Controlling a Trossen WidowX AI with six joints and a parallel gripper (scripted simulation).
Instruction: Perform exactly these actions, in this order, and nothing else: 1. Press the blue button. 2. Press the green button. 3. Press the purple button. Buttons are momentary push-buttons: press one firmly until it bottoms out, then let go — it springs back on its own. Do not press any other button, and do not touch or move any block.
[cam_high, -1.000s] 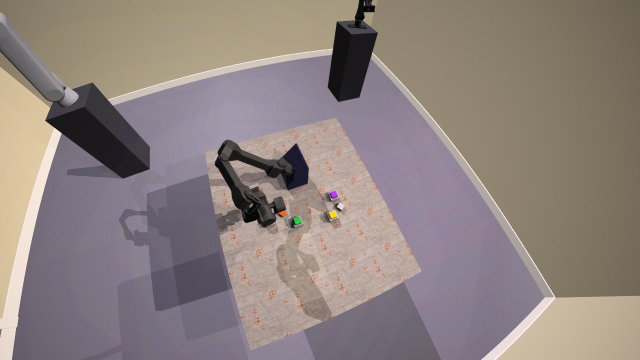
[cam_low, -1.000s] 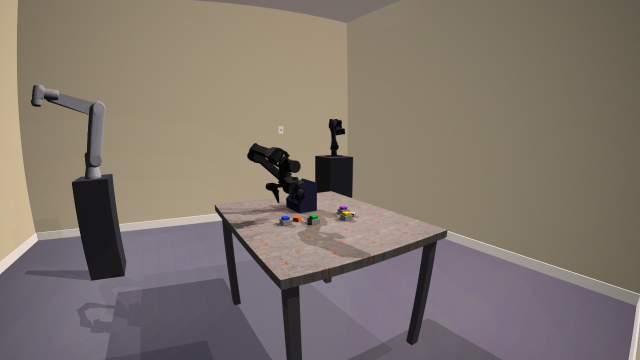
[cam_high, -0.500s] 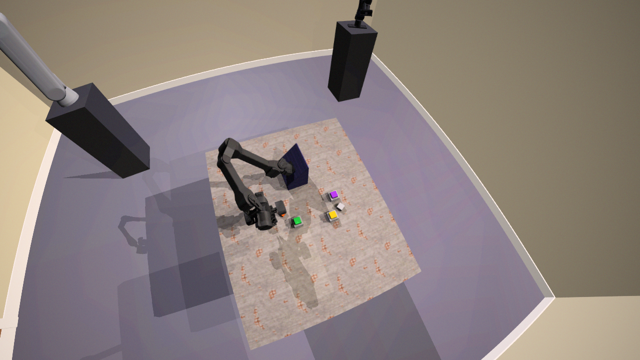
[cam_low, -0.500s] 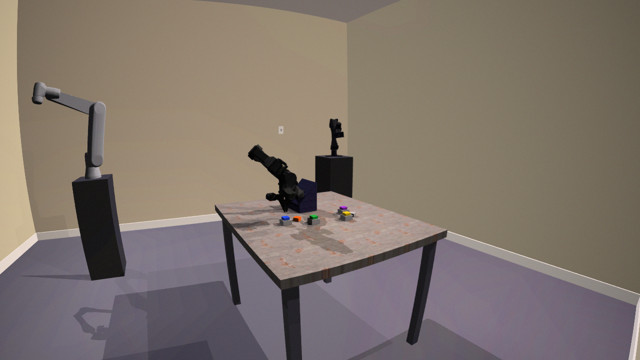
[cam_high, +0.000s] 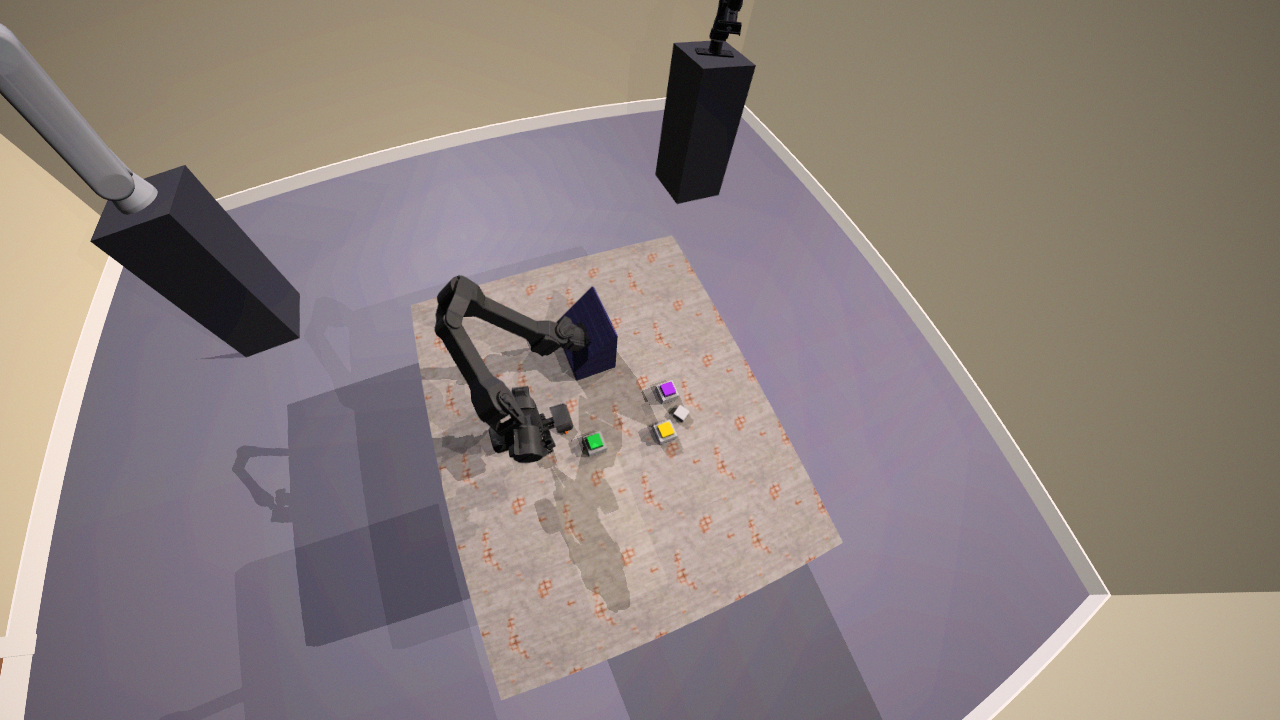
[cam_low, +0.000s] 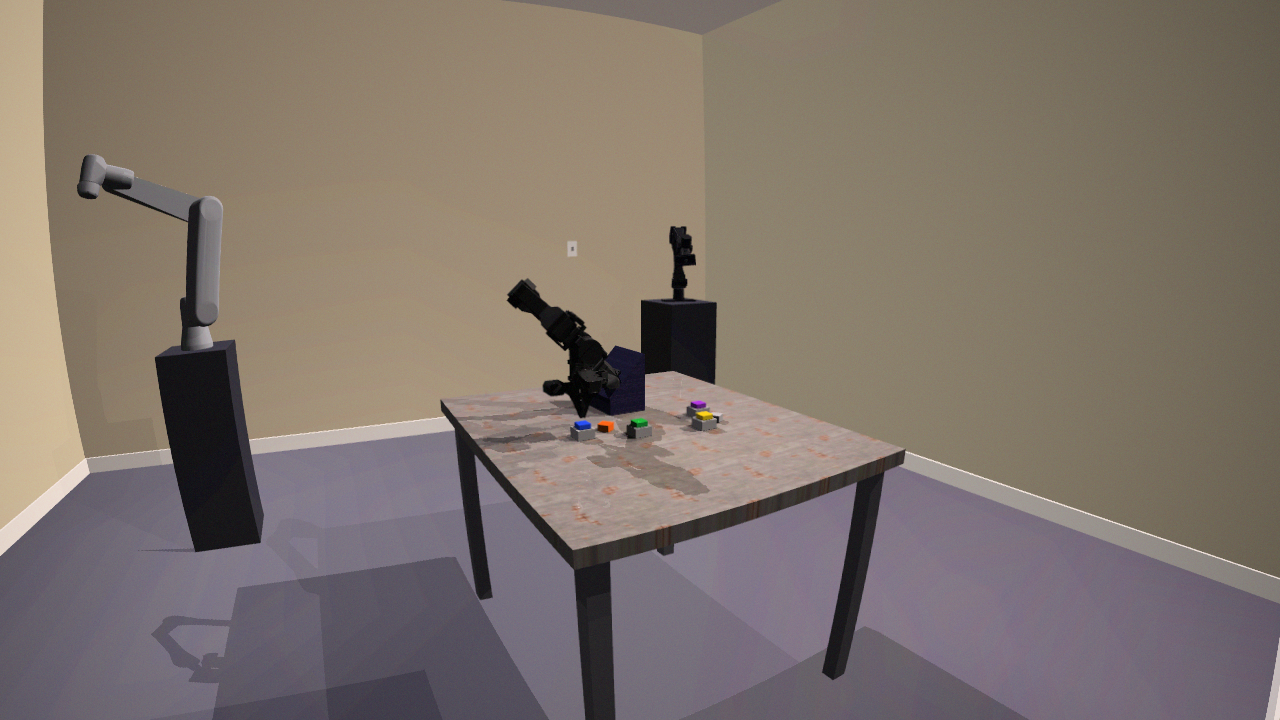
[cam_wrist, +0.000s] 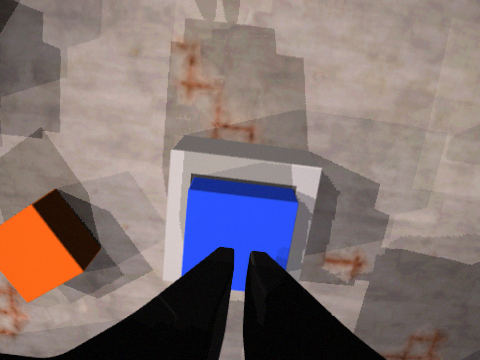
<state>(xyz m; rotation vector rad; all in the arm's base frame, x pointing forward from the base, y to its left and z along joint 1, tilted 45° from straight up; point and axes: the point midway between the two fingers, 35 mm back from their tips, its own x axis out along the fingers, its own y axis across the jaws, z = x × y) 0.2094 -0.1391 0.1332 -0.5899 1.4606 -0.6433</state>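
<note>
Now: the blue button 2 cm below my gripper tip. Round my gripper tip: green button: 14 cm to the left, 5 cm ahead, 2 cm below; then orange block: 8 cm to the left, 4 cm below, 3 cm behind; then yellow button: 31 cm to the left, 9 cm ahead, 2 cm below.
</note>
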